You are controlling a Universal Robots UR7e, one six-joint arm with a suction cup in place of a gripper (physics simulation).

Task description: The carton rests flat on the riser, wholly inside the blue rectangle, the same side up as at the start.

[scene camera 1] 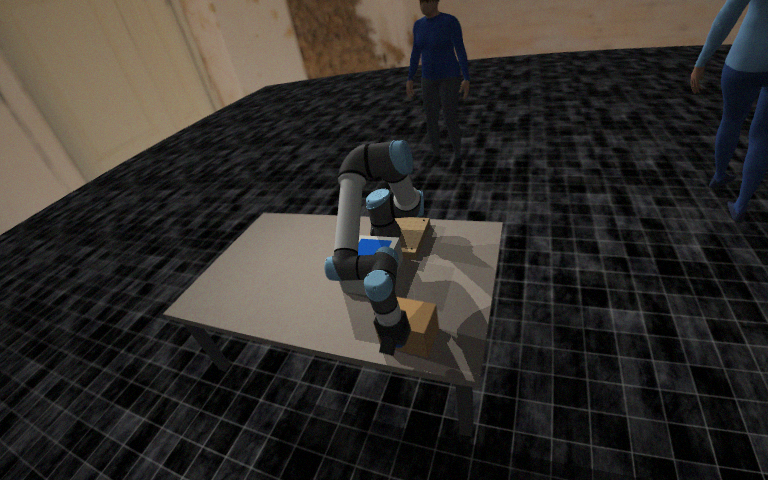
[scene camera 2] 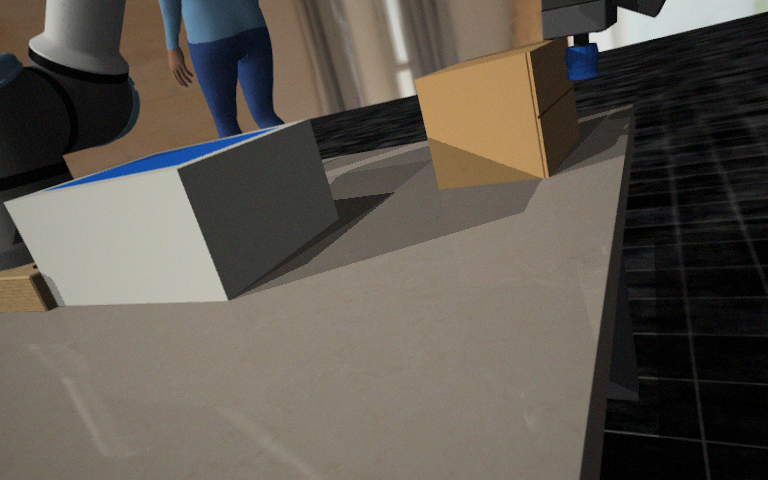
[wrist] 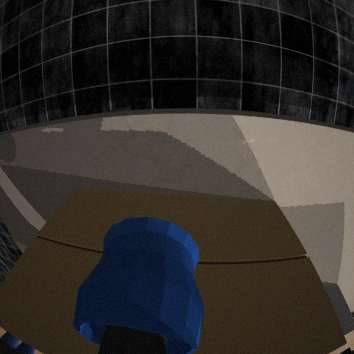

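Where they show: hand, its tool point: (scene camera 2: 582, 76) (wrist: 149, 256); arm's base, origin of its link: (scene camera 1: 385, 234).
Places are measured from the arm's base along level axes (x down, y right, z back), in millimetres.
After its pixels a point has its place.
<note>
The tan carton (scene camera 1: 421, 316) {x -88, y -220, z -599 mm} (scene camera 2: 483, 116) {x -34, y -74, z -566 mm} (wrist: 246, 298) {x -47, y -108, z -636 mm} stands on the table (scene camera 1: 271, 278) {x 42, y 541, z -242 mm} (scene camera 2: 399, 335) {x 42, y 239, z -519 mm} near its front edge, apart from the riser. Its dark face with a seam fills the lower wrist view. My blue suction cup (scene camera 1: 395, 345) {x -43, y -145, z -674 mm} (scene camera 2: 582, 63) (wrist: 149, 242) points down beside that seam face, level with the carton's top edge, with nothing stuck to it. The white riser (scene camera 2: 131, 242) {x -21, y 133, z -254 mm} carries the blue rectangle (scene camera 1: 373, 246) {x -78, y 15, z -190 mm} (scene camera 2: 167, 154) {x -78, y -17, z -209 mm}, which is bare. In scene camera 1 the arm hides most of the riser.
A second brown box (scene camera 1: 414, 232) {x 1, y -141, z 5 mm} stands by the arm's base at the back of the table. The table's front edge (wrist: 175, 113) {x 43, y -131, z -710 mm} lies just beyond the cup. A person in blue (scene camera 1: 438, 62) stands behind the table, and two more people (scene camera 2: 229, 67) (scene camera 2: 90, 67) stand nearby.
</note>
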